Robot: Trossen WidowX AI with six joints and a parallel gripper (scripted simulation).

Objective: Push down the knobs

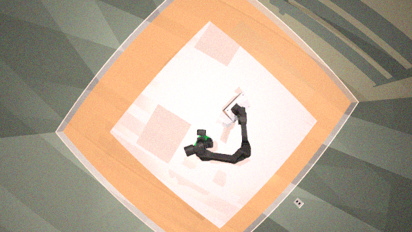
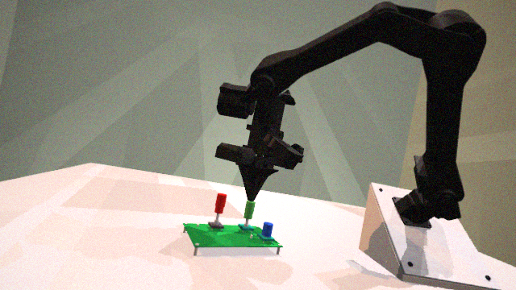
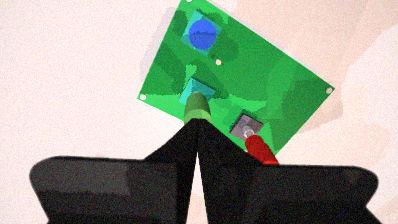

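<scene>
Right now my gripper tip is 2 cm above the green knob. From my gripper tip the other things lie so: red knob (6 cm ahead, 1 cm to the left, 1 cm below).
</scene>
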